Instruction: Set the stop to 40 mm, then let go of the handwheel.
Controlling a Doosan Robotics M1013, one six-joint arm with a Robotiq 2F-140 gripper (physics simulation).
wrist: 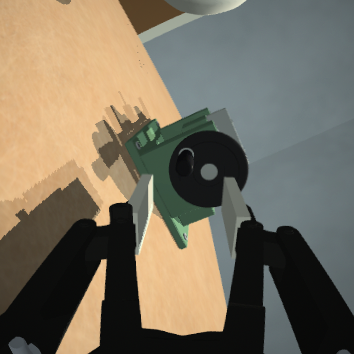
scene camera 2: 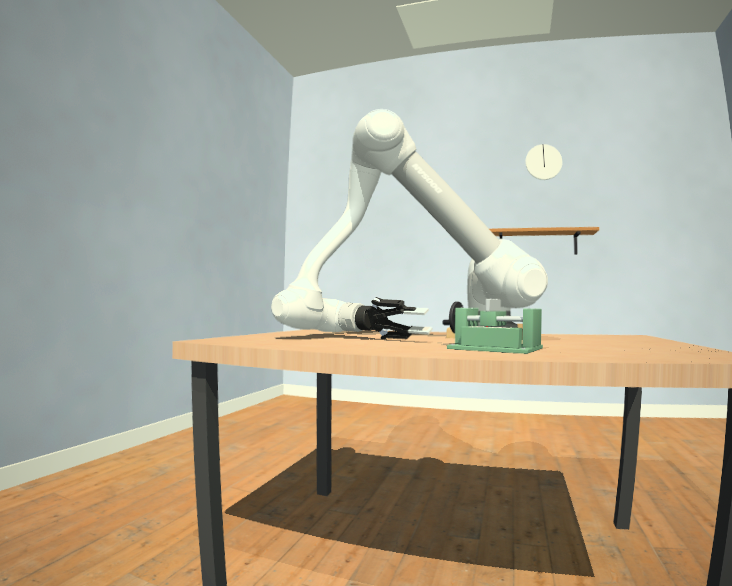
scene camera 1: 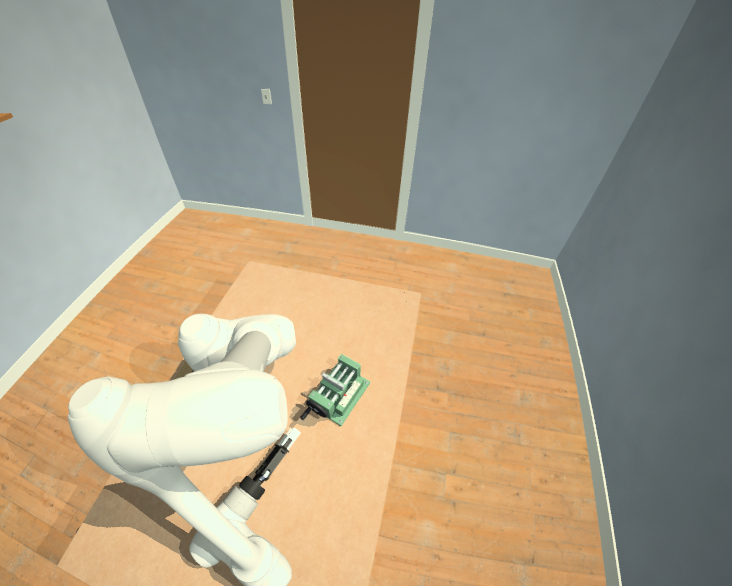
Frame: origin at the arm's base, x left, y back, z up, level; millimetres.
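Where they show: gripper, fingertip midpoint: (wrist: pixel 187 192) (scene camera 2: pixel 428 321) (scene camera 1: pixel 295 430).
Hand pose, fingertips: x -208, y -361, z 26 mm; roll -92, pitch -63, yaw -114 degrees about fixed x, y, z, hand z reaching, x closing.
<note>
Each offset is from my fingertips to the top centre of the thing. "spot": to the spot under its first point.
The green stop unit {dx +173, dy -121, dz +39 mm} (scene camera 1: pixel 321 400) (scene camera 2: pixel 494 337) (wrist: pixel 165 175) stands on the table. Its black handwheel {spot: dx +72, dy -62, dz +30 mm} (scene camera 1: pixel 316 408) (scene camera 2: pixel 456 316) (wrist: pixel 227 150) faces my gripper, with the crank knob {dx +63, dy -23, dz +8 mm} (scene camera 2: pixel 446 322) (wrist: pixel 185 163) pointing towards me, left of the hub in the wrist view. The grey bar of the sliding stop {dx +167, dy -105, dz +61 mm} (scene camera 1: pixel 334 381) (scene camera 2: pixel 492 303) sits across the rods. The scale {spot: dx +149, dy -162, dz -7 mm} (scene camera 1: pixel 349 394) is too small to read and is hidden in the wrist view. My gripper (scene camera 1: pixel 293 435) (scene camera 2: pixel 429 320) (wrist: pixel 187 192) is partly open, empty and roughly level, a short gap away from the knob and handwheel.
The wooden table (scene camera 1: pixel 366 317) (scene camera 2: pixel 305 354) (wrist: pixel 50 75) lies close under the gripper. The white arm (scene camera 1: pixel 195 421) (scene camera 2: pixel 451 207) arches over the table, with its base behind the stop unit in scene camera 2. A wall shelf (scene camera 2: pixel 543 231) hangs behind.
</note>
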